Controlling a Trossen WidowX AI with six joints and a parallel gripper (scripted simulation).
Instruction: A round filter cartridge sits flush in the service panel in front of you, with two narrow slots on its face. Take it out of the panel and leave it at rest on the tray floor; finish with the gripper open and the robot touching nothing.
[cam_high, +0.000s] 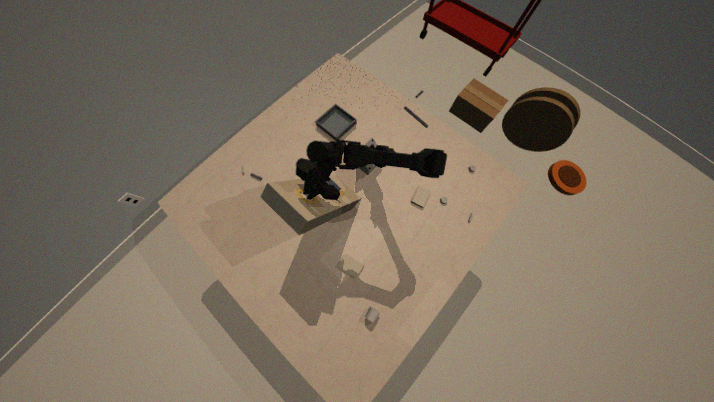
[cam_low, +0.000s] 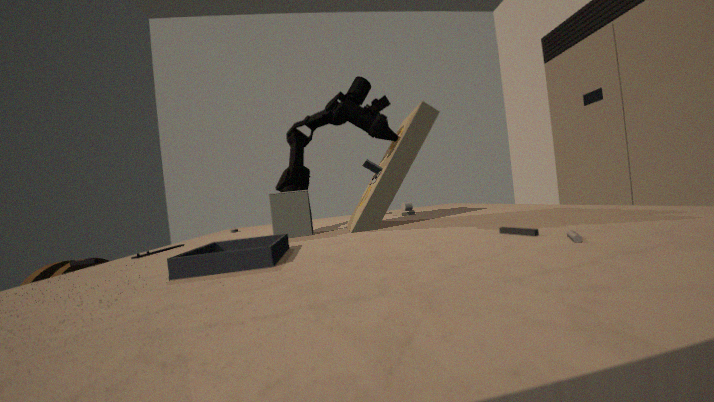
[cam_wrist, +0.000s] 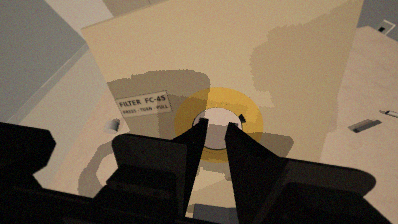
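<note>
The grey flap is 10 cm below my gripper tip and 10 cm behind it. Round my gripper tip: round filter cartridge: 1 cm below, 1 cm ahead; grey tray: 41 cm behind, 29 cm to the right, 25 cm below; beige service panel: 8 cm below, 4 cm behind.
</note>
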